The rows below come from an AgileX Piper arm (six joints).
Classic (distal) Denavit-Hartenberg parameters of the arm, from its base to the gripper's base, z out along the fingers. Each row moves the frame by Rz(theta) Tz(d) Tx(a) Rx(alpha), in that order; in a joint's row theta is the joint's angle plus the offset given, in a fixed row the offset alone. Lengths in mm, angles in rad.
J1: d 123  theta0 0  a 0  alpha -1.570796
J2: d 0  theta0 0.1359  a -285  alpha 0
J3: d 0  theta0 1.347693  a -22  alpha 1.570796
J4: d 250.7  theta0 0  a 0  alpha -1.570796
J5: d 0  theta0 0  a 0  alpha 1.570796
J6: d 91  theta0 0  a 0  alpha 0
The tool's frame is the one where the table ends.
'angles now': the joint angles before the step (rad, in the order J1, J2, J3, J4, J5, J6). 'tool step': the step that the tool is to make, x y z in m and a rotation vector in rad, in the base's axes. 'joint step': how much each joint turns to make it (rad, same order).
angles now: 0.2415 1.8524 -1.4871 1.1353 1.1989 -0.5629
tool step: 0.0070 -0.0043 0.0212 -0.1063 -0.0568 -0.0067
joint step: -0.0004 -0.0001 -0.1169 -0.1476 0.0149 0.0978
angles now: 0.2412 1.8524 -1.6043 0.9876 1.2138 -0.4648
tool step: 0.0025 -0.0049 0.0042 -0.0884 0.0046 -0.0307
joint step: 0.0001 0.0000 -0.0423 -0.1091 0.0064 0.0849
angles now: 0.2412 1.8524 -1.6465 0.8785 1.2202 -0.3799
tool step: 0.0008 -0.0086 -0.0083 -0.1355 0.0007 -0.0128
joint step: -0.0001 -0.0001 -0.0022 -0.1453 0.0043 0.0478
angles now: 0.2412 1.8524 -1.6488 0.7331 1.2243 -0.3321
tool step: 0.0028 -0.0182 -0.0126 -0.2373 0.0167 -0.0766
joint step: 0.0001 0.0001 -0.0001 -0.2615 0.0021 0.1334
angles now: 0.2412 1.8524 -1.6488 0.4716 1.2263 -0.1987
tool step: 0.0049 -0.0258 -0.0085 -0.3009 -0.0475 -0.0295
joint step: -0.0001 0.0000 0.0002 -0.3228 0.0046 0.0732
